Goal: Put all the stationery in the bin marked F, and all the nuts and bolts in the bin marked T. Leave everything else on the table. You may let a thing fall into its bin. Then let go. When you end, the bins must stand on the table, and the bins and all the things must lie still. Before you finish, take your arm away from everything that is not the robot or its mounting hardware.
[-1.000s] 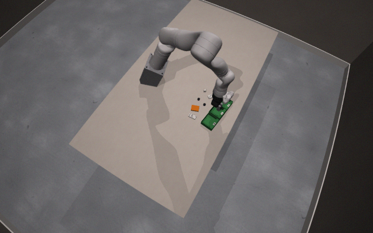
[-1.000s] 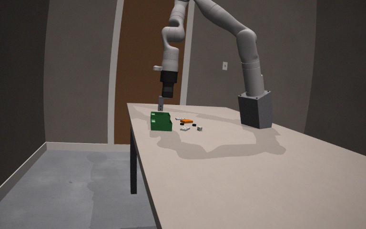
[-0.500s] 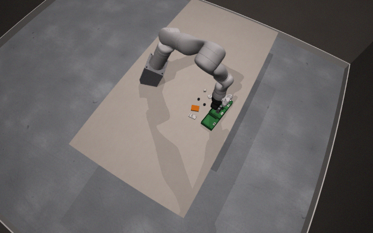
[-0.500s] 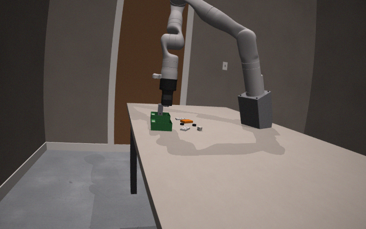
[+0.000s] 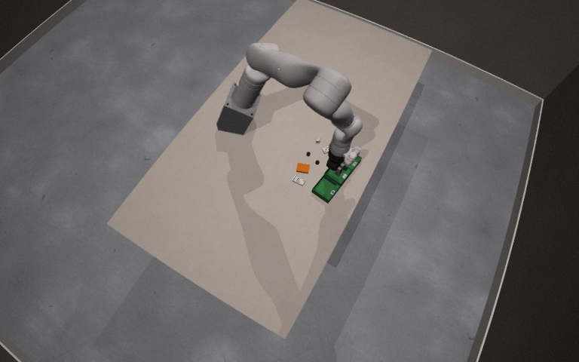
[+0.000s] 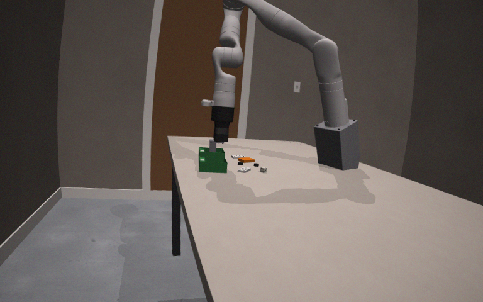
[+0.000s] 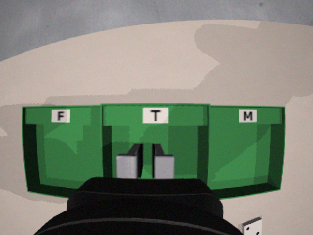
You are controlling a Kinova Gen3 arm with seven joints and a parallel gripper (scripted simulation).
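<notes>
Right now my hand is 1 cm to the left of the green three-compartment bin and 1 cm above it. The rest, counted from my hand: orange flat block: 14 cm behind, 5 cm to the right, 3 cm below; then die: 15 cm behind, 10 cm to the left, 3 cm below.
</notes>
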